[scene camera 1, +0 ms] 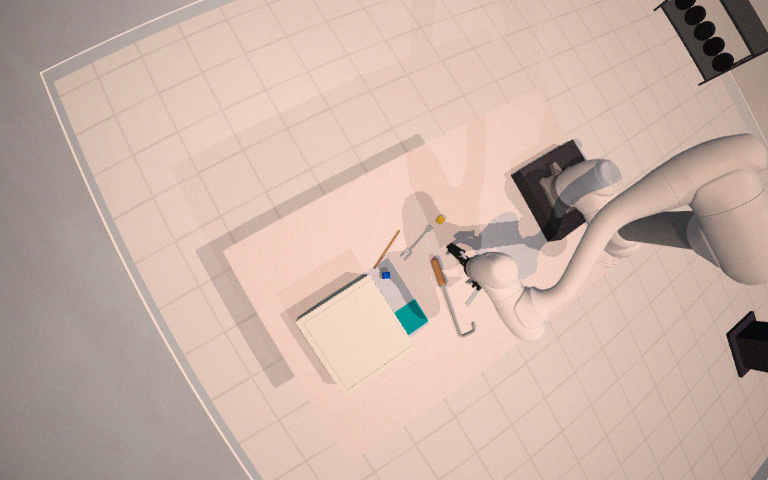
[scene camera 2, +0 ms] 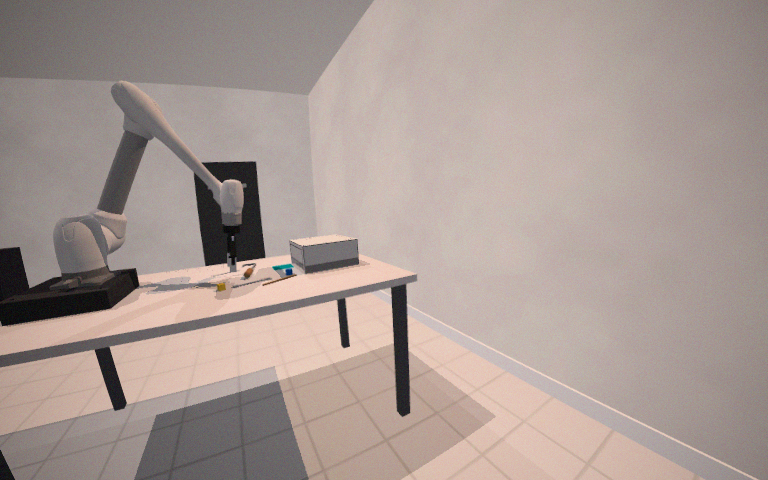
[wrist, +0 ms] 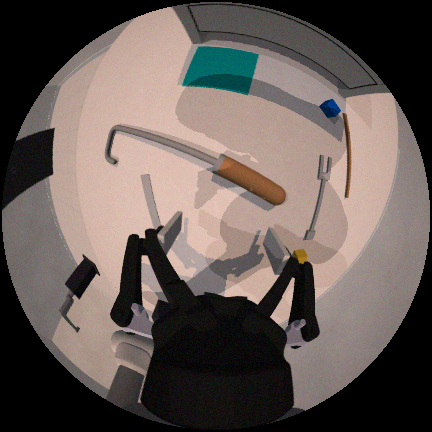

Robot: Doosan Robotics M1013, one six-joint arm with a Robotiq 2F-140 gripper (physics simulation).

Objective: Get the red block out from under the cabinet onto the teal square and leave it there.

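Note:
The red block does not show in any view. The pale cabinet stands at the far end of the table. The teal square lies flat in front of it, partly in shadow. A hooked tool with a grey rod and an orange handle lies between the square and my gripper. My gripper is open and empty, pointing down above the table on the robot's side of the handle.
A blue block sits near the cabinet's front corner, beside a thin brown stick. A forked grey tool, a yellow block and a flat grey bar lie nearer the robot.

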